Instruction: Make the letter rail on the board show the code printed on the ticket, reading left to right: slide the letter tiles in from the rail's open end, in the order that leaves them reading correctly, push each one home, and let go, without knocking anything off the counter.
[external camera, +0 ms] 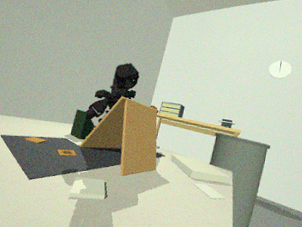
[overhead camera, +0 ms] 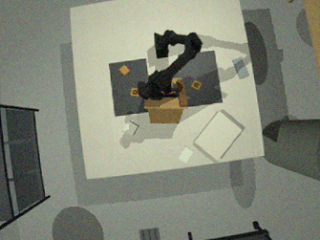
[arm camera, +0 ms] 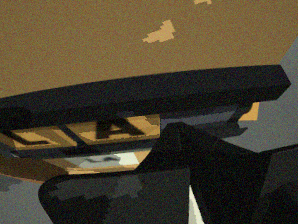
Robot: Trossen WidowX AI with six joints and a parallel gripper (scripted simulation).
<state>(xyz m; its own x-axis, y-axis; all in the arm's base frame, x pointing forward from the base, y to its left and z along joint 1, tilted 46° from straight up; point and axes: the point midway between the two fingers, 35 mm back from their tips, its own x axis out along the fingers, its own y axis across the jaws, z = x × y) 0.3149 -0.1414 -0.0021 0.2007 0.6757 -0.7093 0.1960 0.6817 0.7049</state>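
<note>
My gripper tip is now 40 mm past the white ticket, 90 mm to the right of it and 90 mm above it. Also, from my gripper tip: dark mat 120 mm behind, 90 mm to the left, 180 mm below; white card 180 mm ahead, 220 mm to the right, 180 mm below; white box 350 mm ahead, 370 mm to the left, 160 mm below.
</note>
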